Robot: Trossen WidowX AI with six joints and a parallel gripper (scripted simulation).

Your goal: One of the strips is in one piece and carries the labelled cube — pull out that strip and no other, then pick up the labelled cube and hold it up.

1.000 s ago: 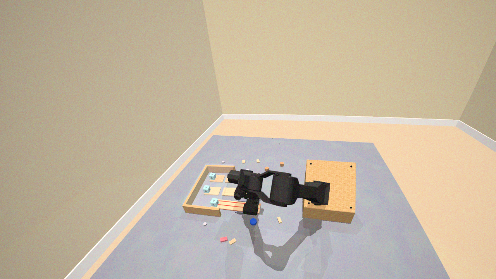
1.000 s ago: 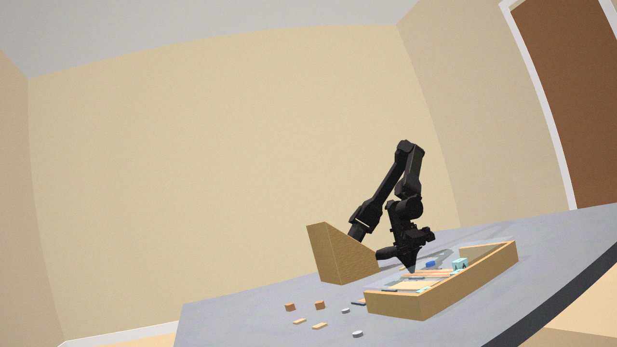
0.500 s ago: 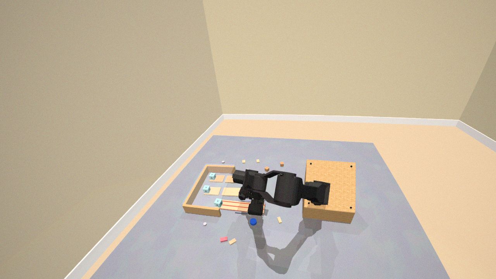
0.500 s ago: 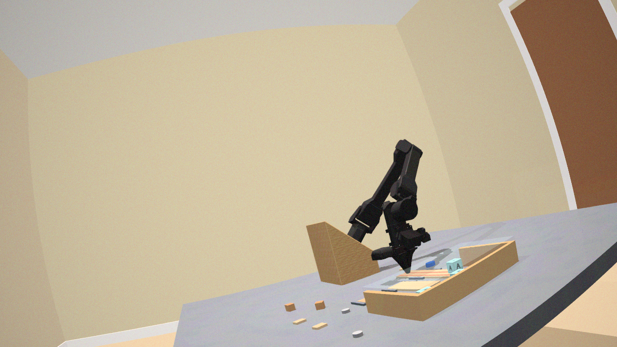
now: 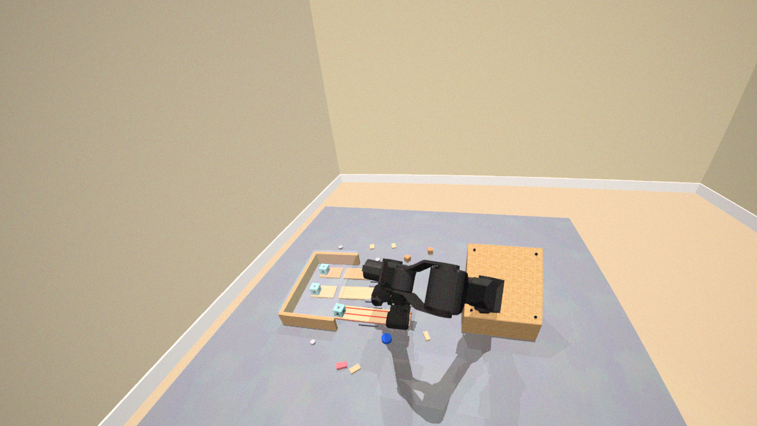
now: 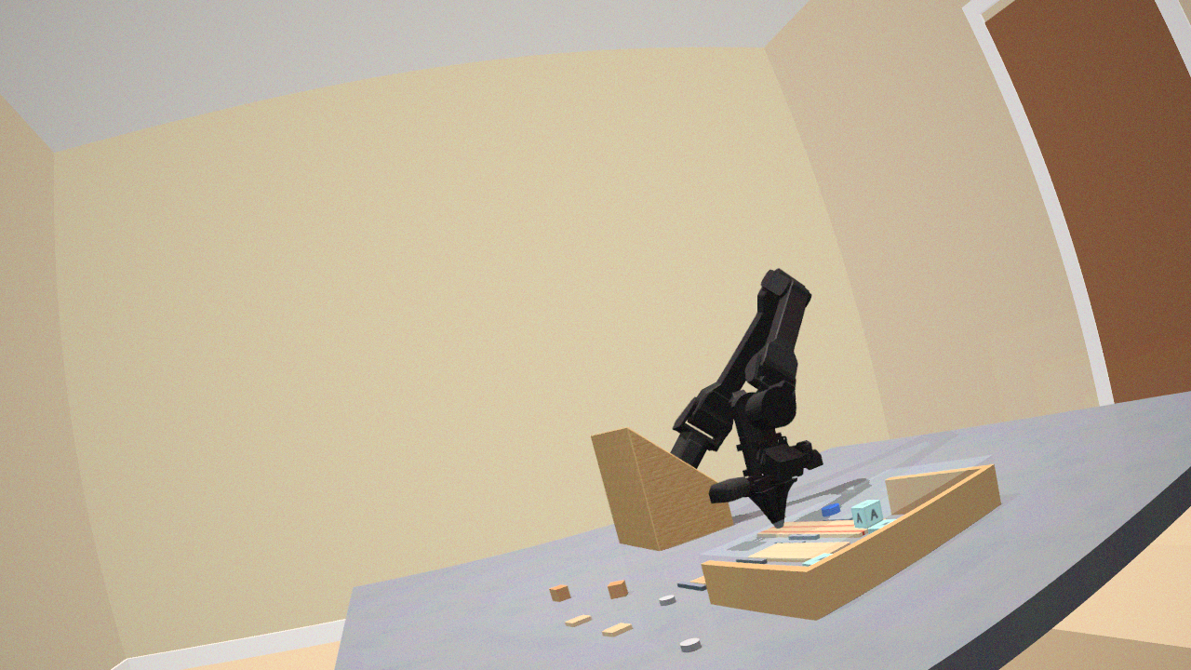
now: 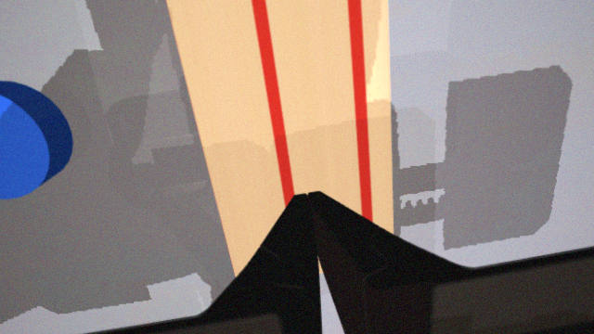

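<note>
Now: the strip 90 mm ahead of my gripper tip and 20 mm to the left of it. Also, from my gripper tip: blue disc 90 mm to the left, 20 mm ahead.
</note>
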